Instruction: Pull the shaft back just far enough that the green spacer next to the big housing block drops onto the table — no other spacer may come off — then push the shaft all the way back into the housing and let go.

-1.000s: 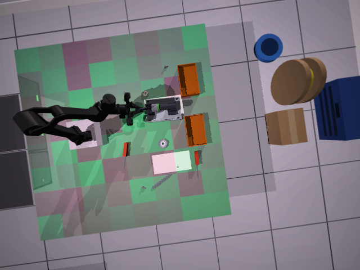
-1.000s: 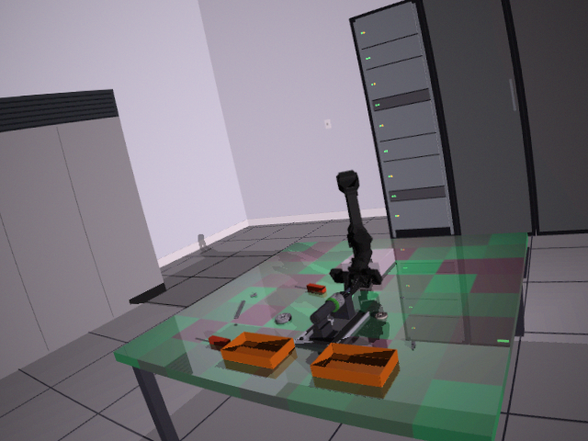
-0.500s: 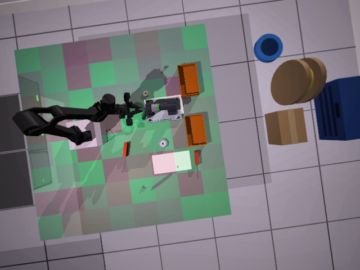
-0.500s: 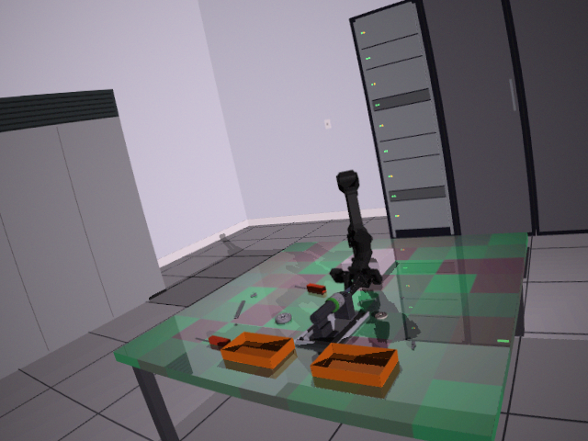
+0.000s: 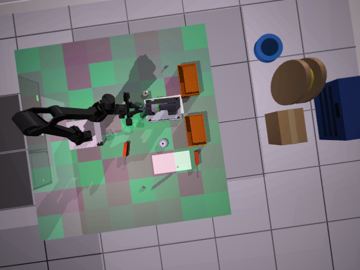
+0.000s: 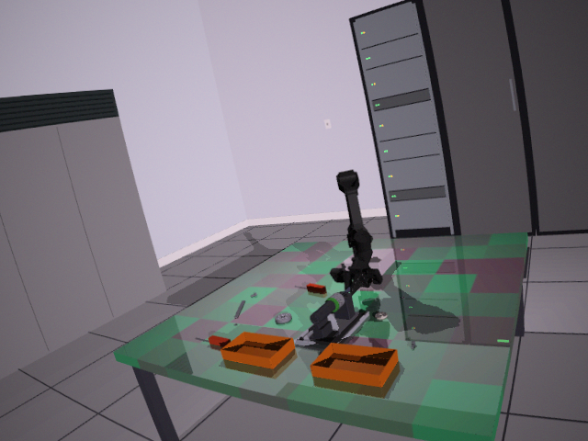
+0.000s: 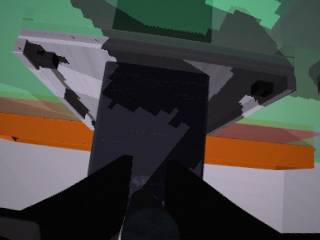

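The shaft lies 30 mm ahead of my gripper tip and 20 mm above it. Round my gripper tip: grey bar (480 mm to the right, 60 mm below, 20 mm ahead); green spacer (110 mm ahead, 20 mm above, 10 mm to the right).
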